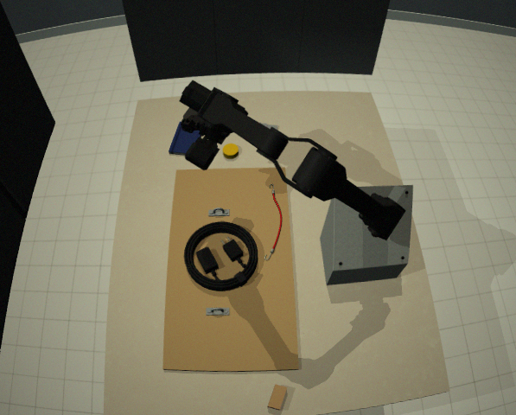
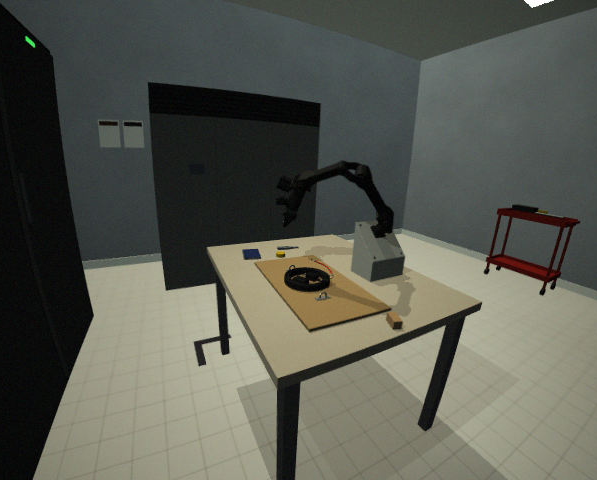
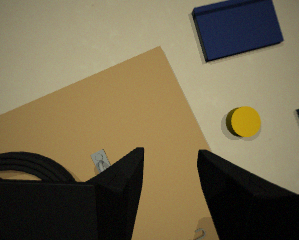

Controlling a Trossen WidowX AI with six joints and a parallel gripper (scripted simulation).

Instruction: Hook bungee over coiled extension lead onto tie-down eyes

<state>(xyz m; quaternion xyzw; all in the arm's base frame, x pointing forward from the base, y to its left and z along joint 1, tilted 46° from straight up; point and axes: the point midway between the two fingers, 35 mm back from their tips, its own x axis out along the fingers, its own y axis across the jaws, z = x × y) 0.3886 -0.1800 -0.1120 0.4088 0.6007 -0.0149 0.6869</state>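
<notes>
Right now the extension lead coil is 22 cm below my hand, 21 cm to the left of it and 1 cm behind it. From my hand the other things lie so: grey tool (27 cm to the right, 24 cm below, 15 cm behind); then board (24 cm below, 21 cm to the left, 2 cm behind); then yellow disc (24 cm below, 17 cm to the right, 5 cm behind).
</notes>
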